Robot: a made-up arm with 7 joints.
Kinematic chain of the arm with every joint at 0, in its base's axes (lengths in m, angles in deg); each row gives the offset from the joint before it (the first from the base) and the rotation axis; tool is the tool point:
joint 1: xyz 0 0.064 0 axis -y
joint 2: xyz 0 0.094 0 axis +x
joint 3: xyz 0 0 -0.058 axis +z
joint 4: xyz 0 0 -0.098 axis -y
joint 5: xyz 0 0 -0.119 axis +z
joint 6: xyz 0 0 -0.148 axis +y
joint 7: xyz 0 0 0 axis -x
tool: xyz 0 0 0
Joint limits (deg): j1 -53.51..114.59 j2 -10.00..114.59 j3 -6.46..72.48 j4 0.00..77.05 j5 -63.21..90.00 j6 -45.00..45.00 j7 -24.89..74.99
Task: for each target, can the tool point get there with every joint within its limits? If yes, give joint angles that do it. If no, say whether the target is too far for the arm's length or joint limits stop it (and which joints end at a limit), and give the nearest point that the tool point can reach.
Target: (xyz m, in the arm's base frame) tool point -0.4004 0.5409 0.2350
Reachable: no: too far | nearest point -0.2521 0.4382 0.1479 | short by 0.200 m
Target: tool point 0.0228 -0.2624 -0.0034
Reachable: no: joint limits stop it (at a limit: joint 2, joint 3, joint 4) | nearest point 0.3279 0.0917 -0.0489 | short by 0.470 m
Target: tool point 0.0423 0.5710 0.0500
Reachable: yes | joints 43.16 84.12 37.41 17.88 -5.64 32.68 49.76
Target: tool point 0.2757 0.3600 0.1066
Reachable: yes | joints 71.26 10.67 39.54 67.00 -4.87 -9.55 58.03
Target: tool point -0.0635 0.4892 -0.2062
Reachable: yes | joints -39.85 34.06 62.91 43.29 19.06 -3.14 45.16
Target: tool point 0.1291 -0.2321 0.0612
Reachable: no: joint limits stop it (at a limit: joint 2, joint 3, joint 4) | nearest point 0.2996 0.0917 0.1420 | short by 0.375 m
